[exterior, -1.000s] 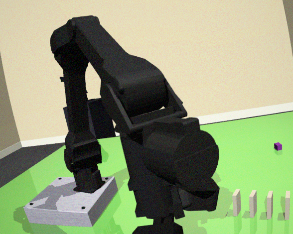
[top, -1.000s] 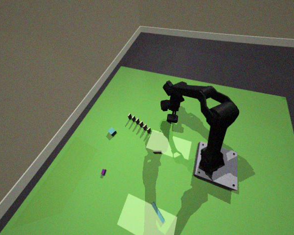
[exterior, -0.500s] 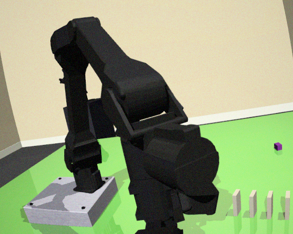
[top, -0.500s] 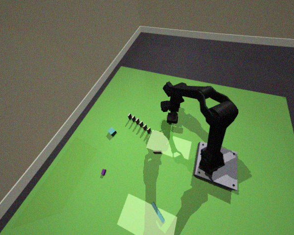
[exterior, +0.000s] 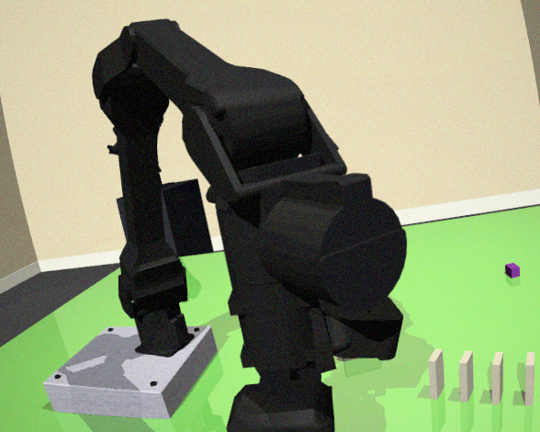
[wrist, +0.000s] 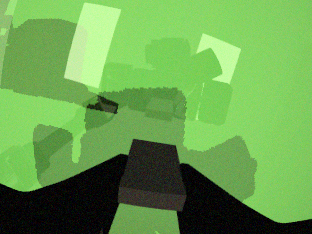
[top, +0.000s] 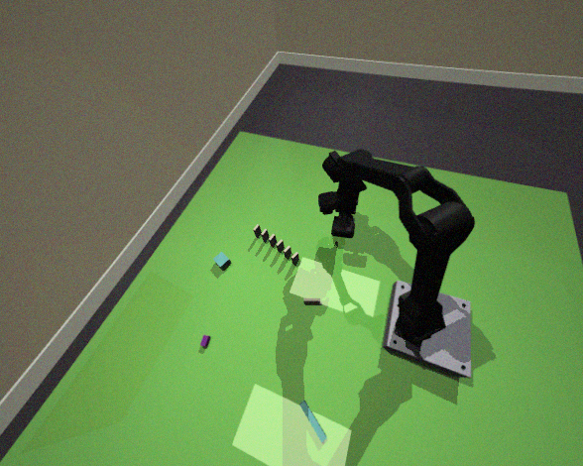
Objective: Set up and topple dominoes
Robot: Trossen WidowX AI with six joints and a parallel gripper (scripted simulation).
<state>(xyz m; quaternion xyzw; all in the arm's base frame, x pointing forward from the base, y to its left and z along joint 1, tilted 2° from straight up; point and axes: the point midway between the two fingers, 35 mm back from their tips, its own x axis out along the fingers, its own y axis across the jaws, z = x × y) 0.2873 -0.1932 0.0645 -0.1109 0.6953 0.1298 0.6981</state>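
The purple cube is 18 cm ahead of my gripper tip, 51 cm to the left of it and 5 cm below it. From my gripper tip the other things lie so: cyan block 29 cm ahead, 30 cm to the left, 5 cm below; long cyan bar 17 cm behind, 50 cm to the left, 5 cm below.
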